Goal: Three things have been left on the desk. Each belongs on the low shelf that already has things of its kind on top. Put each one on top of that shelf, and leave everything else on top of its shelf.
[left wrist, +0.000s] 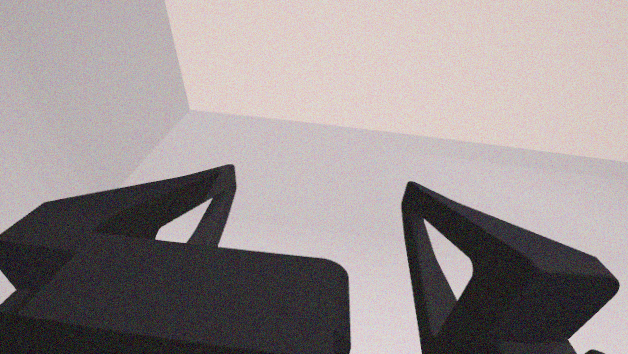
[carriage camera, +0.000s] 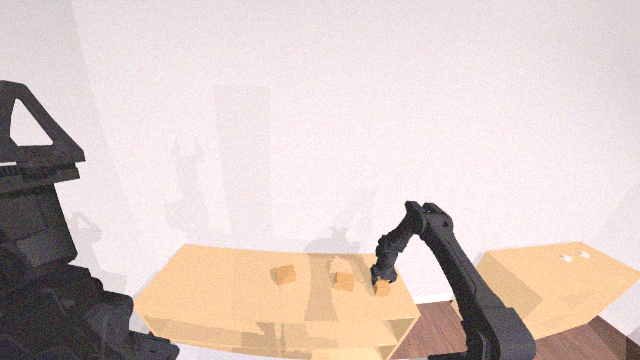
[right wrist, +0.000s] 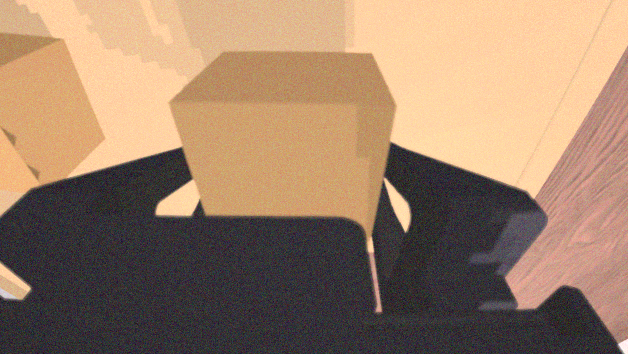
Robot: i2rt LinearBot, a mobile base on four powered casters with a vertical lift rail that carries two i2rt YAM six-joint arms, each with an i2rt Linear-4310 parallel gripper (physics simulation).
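Places are measured from the left arm's base along level axes (x ahead, y left, z up), in metres.
Pixels of known places: left gripper, fingertip midpoint: (left wrist: 319, 184); right gripper, fingertip midpoint: (carriage camera: 378, 284) (right wrist: 297, 144); left arm's base, link origin: (carriage camera: 119, 359).
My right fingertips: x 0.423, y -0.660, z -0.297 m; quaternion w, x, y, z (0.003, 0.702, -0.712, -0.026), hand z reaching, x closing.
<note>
Ahead of a thing's pixels: the offset from my right fingertips to its middle. Level surfaces: height alone.
My right gripper (carriage camera: 384, 279) (right wrist: 297, 144) is shut on a tan box @(dx -0.006, dy +0.000, dz +0.016 m) (carriage camera: 382, 288) (right wrist: 285, 155), at the right part of the low shelf @(dz -0.031 m) (carriage camera: 225, 295). I cannot tell whether the box touches the shelf top. Two more tan boxes stand on this shelf: one box @(dx +0.018, dy +0.164, dz -0.006 m) (carriage camera: 344, 281) (right wrist: 50, 105) beside the held one, and another box @(dx +0.036, dy +0.443, dz -0.006 m) (carriage camera: 285, 275) farther left in the carriage view. My left gripper (left wrist: 319, 184) is open and empty, raised high at the left of the carriage view, against the wall. The desk does not show.
A second low shelf (carriage camera: 530, 270) stands at the right of the carriage view, with two small white things @(dx +0.146, dy -1.546, dz -0.019 m) (carriage camera: 566, 258) @(dx +0.170, dy -1.807, dz -0.019 m) (carriage camera: 584, 254) on top. Wooden floor @(dz -0.641 m) (carriage camera: 435, 325) (right wrist: 575, 225) shows between the shelves. A white wall rises behind both. My right arm reaches across the gap between them.
</note>
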